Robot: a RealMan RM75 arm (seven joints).
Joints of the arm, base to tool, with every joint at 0 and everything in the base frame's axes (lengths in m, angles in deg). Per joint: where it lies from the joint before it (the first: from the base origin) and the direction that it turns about. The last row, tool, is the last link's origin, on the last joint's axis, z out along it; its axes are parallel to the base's.
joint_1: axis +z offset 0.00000 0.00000 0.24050
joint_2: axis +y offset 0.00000 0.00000 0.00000
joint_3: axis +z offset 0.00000 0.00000 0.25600
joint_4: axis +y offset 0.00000 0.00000 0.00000
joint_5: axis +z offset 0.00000 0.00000 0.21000
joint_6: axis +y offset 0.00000 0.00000 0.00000
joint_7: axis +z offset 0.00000 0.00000 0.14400
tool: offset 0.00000 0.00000 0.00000
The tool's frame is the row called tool.
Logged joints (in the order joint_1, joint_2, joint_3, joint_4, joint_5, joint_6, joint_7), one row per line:
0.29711, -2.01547, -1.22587, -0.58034, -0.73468, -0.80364, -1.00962
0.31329, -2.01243, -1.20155, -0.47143, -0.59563, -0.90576, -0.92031
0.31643, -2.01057, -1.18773, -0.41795, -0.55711, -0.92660, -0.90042
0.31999, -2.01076, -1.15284, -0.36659, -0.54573, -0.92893, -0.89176
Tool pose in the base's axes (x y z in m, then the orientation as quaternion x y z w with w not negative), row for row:
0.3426, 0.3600, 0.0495, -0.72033, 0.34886, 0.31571, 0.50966
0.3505, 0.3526, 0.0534, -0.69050, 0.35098, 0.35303, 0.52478
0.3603, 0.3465, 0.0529, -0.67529, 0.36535, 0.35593, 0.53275
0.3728, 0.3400, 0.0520, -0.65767, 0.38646, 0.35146, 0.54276
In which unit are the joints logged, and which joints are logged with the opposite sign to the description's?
The joints are logged in radians. Opposite sign: joint_2, joint_7.
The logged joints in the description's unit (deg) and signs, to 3 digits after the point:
17.023, 115.478, -70.237, -33.251, -42.094, -46.045, 57.847
17.950, 115.304, -68.844, -27.011, -34.127, -51.896, 52.730
18.130, 115.197, -68.052, -23.947, -31.920, -53.090, 51.590
18.334, 115.208, -66.053, -21.004, -31.268, -53.224, 51.094

